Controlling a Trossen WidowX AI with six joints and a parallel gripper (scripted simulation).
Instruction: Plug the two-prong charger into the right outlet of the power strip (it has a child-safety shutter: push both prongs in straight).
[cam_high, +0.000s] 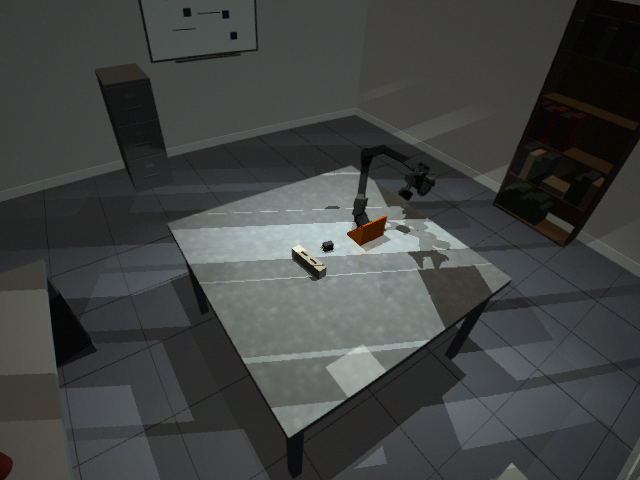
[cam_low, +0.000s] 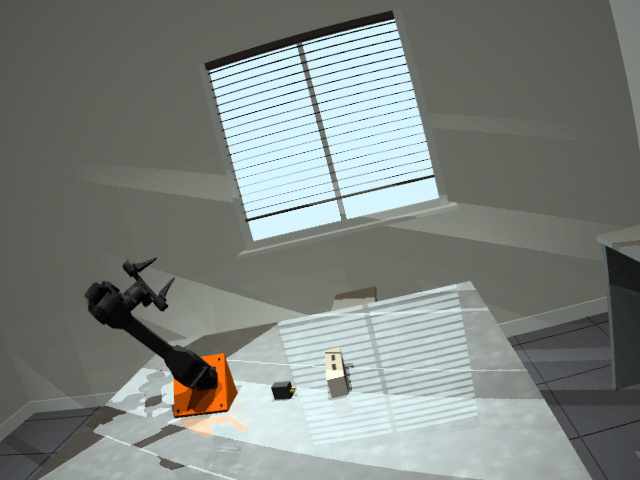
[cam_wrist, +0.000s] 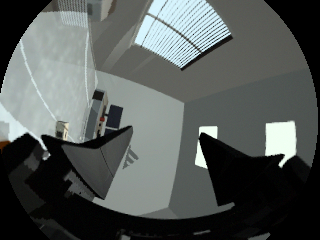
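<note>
Right now the dark two-prong charger is 38 cm below my gripper tip, 32 cm ahead of it and 20 cm to the right of it.
</note>
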